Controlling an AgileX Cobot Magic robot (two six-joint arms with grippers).
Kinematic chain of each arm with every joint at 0, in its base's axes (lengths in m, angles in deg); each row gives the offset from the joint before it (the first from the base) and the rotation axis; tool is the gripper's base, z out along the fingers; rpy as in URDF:
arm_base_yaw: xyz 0 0 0.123 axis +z
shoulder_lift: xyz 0 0 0 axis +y
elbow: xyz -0.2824 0 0.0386 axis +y
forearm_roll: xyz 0.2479 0 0.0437 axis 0.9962 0 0.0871
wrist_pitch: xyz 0 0 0 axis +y
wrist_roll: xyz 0.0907 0 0.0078 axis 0.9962 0 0.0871
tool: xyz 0 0 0 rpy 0 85 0
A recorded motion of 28 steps. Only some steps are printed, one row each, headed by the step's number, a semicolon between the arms.
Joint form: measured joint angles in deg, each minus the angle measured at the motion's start. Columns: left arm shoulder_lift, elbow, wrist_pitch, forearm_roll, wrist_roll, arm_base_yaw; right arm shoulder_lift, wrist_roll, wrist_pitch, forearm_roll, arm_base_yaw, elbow.
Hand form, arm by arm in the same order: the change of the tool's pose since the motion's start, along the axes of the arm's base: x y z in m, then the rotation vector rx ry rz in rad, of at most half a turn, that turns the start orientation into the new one. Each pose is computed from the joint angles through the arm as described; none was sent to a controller.
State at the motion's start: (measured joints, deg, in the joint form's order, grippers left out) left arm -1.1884 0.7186 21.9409 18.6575 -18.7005 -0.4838; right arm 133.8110 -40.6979 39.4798 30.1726 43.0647 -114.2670
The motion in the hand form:
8: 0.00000 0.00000 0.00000 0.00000 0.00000 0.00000; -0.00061 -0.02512 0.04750 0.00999 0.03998 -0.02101
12: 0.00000 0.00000 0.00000 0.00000 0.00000 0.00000; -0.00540 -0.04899 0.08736 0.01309 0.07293 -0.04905
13: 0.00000 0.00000 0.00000 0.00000 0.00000 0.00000; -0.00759 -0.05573 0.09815 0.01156 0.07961 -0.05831
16: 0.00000 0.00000 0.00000 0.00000 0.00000 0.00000; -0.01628 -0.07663 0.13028 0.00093 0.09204 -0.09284
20: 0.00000 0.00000 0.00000 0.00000 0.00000 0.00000; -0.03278 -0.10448 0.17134 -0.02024 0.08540 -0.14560
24: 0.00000 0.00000 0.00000 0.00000 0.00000 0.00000; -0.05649 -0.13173 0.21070 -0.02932 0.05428 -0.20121
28: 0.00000 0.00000 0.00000 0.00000 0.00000 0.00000; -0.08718 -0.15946 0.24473 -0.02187 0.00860 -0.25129
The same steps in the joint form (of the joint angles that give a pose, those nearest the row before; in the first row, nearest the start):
8: 0.00 0.00 0.00 0.00 0.00 0.00; -5.88 3.27 7.05 -0.72 -2.40 -0.02
12: 0.00 0.00 0.00 0.00 0.00 0.00; -11.04 6.84 13.03 -1.75 -4.38 -0.06
13: 0.00 0.00 0.00 0.00 0.00 0.00; -12.49 7.95 14.62 -2.25 -4.86 -0.06
16: 0.00 0.00 0.00 0.00 0.00 0.00; -16.96 11.64 19.22 -4.37 -6.14 -0.09
20: 0.00 0.00 0.00 0.00 0.00 0.00; -23.07 16.38 24.67 -8.09 -7.38 -0.09
24: 0.00 0.00 0.00 0.00 0.00 0.00; -29.83 20.49 28.58 -11.90 -7.95 0.72
28: 0.00 0.00 0.00 0.00 0.00 0.00; -37.55 23.60 30.69 -15.22 -8.06 3.35

